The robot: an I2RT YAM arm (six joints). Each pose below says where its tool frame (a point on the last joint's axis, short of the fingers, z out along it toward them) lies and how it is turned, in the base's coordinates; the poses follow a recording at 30 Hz.
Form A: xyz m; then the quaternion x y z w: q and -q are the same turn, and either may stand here.
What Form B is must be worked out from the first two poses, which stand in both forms.
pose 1, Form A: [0.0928 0.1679 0.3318 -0.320 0.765 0.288 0.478]
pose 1, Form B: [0.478 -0.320 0.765 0.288 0.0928 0.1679 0.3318]
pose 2, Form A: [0.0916 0.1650 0.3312 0.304 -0.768 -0.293 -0.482]
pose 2, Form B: [0.482 -0.304 0.768 0.293 0.0916 0.1650 0.3312]
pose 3, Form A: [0.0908 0.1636 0.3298 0.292 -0.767 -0.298 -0.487]
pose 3, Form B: [0.487 -0.292 0.767 0.298 0.0908 0.1636 0.3298]
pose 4, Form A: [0.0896 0.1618 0.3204 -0.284 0.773 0.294 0.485]
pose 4, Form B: [0.485 -0.284 0.773 0.294 0.0896 0.1618 0.3204]
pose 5, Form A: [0.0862 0.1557 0.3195 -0.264 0.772 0.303 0.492]
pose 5, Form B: [0.492 -0.264 0.772 0.303 0.0862 0.1557 0.3195]
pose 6, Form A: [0.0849 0.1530 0.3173 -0.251 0.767 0.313 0.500]
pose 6, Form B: [0.500 -0.251 0.767 0.313 0.0849 0.1530 0.3173]
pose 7, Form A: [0.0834 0.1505 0.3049 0.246 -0.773 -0.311 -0.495]
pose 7, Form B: [0.495 -0.246 0.773 0.311 0.0834 0.1505 0.3049]
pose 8, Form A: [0.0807 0.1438 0.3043 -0.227 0.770 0.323 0.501]
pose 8, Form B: [0.501 -0.227 0.770 0.323 0.0807 0.1438 0.3043]
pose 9, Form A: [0.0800 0.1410 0.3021 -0.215 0.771 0.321 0.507]
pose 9, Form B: [0.507 -0.215 0.771 0.321 0.0800 0.1410 0.3021]
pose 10, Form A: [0.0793 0.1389 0.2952 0.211 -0.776 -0.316 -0.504]
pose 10, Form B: [0.504 -0.211 0.776 0.316 0.0793 0.1389 0.2952]
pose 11, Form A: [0.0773 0.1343 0.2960 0.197 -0.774 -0.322 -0.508]
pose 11, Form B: [0.508 -0.197 0.774 0.322 0.0773 0.1343 0.2960]
